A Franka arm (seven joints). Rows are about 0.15 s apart.
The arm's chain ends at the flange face. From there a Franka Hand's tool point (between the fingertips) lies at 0.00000 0.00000 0.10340 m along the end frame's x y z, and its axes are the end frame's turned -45 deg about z.
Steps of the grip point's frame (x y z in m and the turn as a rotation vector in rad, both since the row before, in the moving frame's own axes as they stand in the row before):
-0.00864 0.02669 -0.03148 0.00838 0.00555 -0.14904
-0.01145 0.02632 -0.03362 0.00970 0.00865 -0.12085
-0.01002 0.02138 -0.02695 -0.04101 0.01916 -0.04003
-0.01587 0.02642 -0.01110 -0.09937 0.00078 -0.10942
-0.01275 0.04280 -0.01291 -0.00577 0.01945 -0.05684
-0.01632 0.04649 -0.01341 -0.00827 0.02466 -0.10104
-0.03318 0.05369 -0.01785 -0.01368 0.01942 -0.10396
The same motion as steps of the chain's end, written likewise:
0.01305 0.02598 -0.03147 0.00985 -0.00200 -0.14904
0.01067 0.02804 -0.03361 0.01298 -0.00074 -0.12085
0.00360 0.02069 -0.02684 -0.01545 0.04255 -0.04003
-0.00023 0.02312 -0.01059 -0.06971 0.07082 -0.10942
0.01943 0.04033 -0.01289 0.00967 0.01783 -0.05684
0.01899 0.04573 -0.01338 0.01159 0.02329 -0.10104
0.01211 0.06197 -0.01782 0.00406 0.02341 -0.10396

